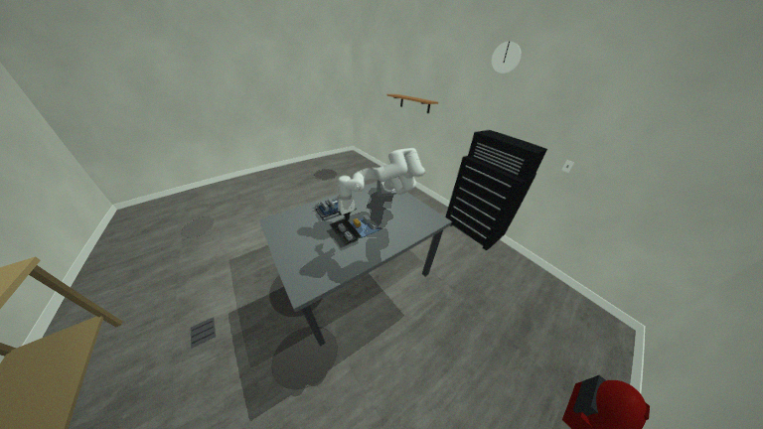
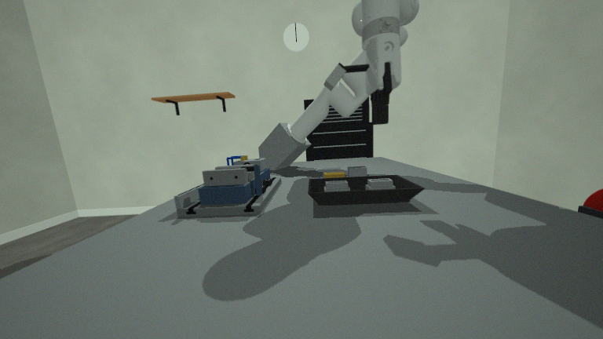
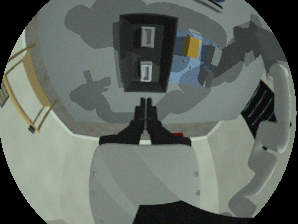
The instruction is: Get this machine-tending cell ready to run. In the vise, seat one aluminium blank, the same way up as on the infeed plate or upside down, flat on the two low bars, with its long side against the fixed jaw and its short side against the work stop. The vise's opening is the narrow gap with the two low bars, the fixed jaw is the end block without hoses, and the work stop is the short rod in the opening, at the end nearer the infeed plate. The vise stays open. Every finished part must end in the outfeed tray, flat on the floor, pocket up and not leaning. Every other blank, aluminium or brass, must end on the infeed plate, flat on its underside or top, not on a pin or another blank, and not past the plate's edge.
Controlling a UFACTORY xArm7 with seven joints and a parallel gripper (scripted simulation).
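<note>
Right now my hand is 220 mm past the grey aluminium blank, 170 mm above it and 10 mm to the left of it. The rest, counted from my hand: vise: 370 mm to the right, 160 mm below, 70 mm behind; brass blank: 170 mm below, 120 mm behind, 100 mm to the right.
</note>
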